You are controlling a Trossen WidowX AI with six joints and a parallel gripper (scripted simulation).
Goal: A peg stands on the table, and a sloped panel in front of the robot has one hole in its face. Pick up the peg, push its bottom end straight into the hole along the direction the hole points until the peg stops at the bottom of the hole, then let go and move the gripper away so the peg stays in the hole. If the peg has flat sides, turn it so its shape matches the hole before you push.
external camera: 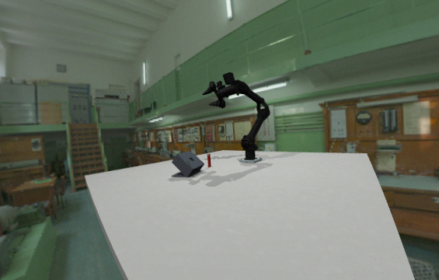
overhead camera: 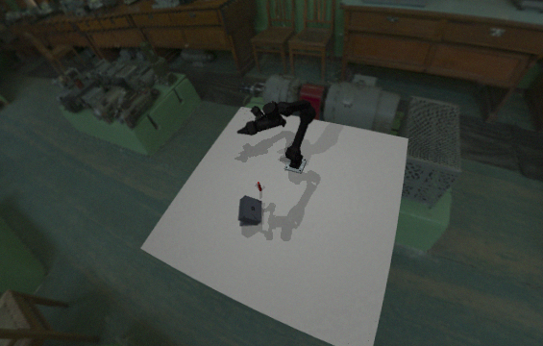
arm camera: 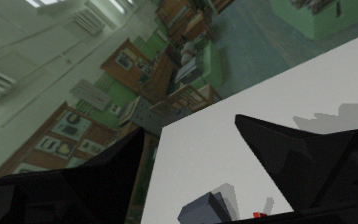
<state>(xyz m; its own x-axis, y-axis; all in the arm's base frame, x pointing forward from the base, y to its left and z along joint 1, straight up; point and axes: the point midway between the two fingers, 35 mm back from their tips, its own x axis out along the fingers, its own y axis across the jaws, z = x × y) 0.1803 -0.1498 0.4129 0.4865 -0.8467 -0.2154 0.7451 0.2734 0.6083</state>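
My gripper tip is now 36 cm above the red square peg, 6 cm to the right of it and 6 cm short of it. The rest, counted from my gripper tip: sloped dark grey panel: 36 cm below, 22 cm ahead, 10 cm to the left.
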